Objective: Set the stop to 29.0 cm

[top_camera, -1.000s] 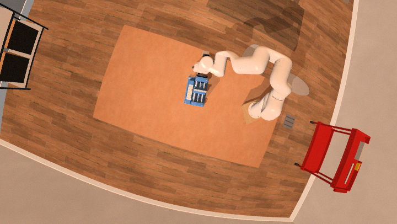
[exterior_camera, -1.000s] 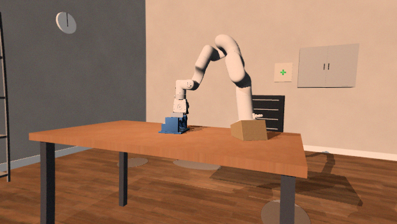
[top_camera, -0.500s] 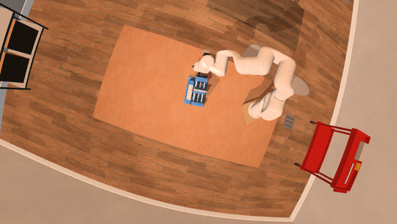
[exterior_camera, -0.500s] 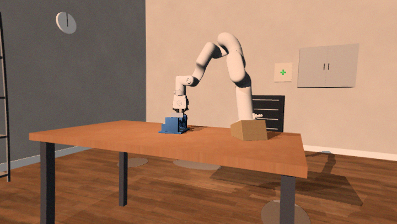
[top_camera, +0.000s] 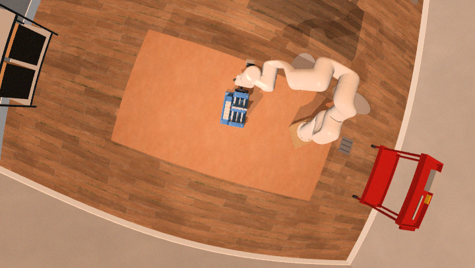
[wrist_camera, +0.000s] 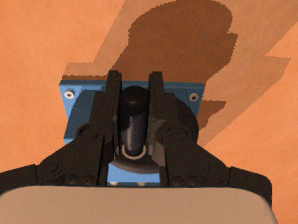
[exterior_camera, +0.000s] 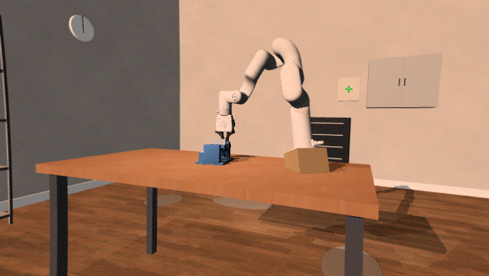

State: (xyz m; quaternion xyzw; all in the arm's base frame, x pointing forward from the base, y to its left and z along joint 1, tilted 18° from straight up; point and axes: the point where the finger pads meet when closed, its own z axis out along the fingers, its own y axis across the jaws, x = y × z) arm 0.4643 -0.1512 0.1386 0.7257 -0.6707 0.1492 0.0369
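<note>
My gripper is now 20 mm to the right of the black handwheel and 10 mm above it. Round my hand: stop block: 150 mm to the left, 10 mm below; then black crank handle: 10 mm to the left.
</note>
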